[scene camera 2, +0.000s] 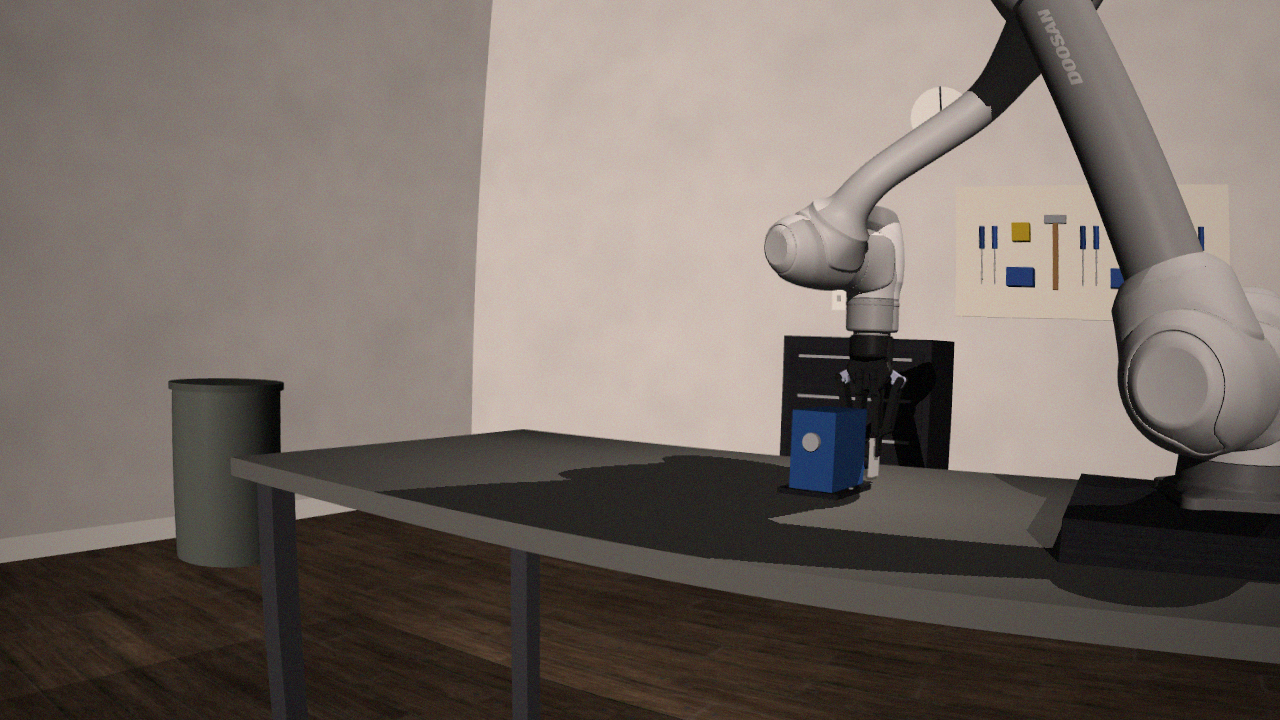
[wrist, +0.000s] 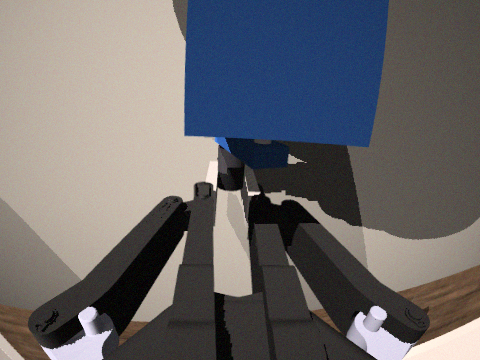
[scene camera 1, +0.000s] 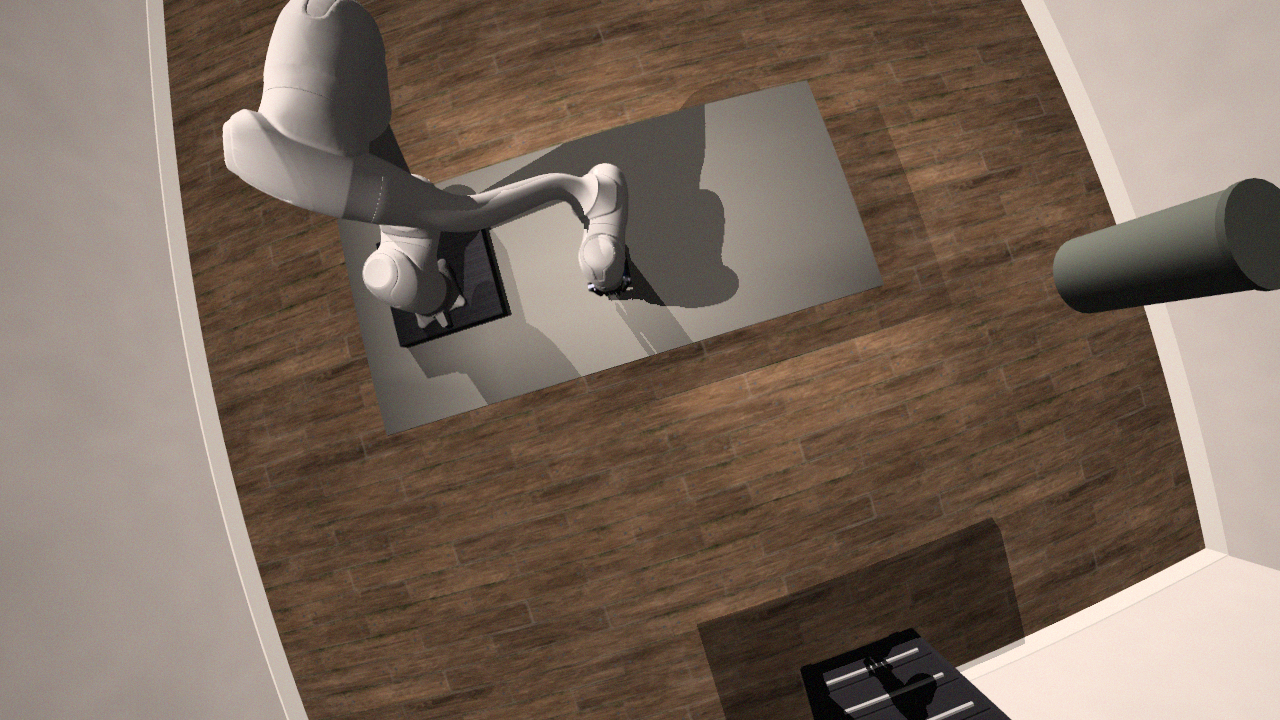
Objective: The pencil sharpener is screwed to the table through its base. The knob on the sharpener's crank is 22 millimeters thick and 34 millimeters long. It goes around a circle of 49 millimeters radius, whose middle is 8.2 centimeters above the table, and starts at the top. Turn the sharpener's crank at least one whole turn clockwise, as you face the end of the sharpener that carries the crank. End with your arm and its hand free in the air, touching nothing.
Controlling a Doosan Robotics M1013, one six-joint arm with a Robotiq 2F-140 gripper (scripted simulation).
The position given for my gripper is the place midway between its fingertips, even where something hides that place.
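A crank [wrist: 275,155] is visible to me, together with my gripper [wrist: 229,176].
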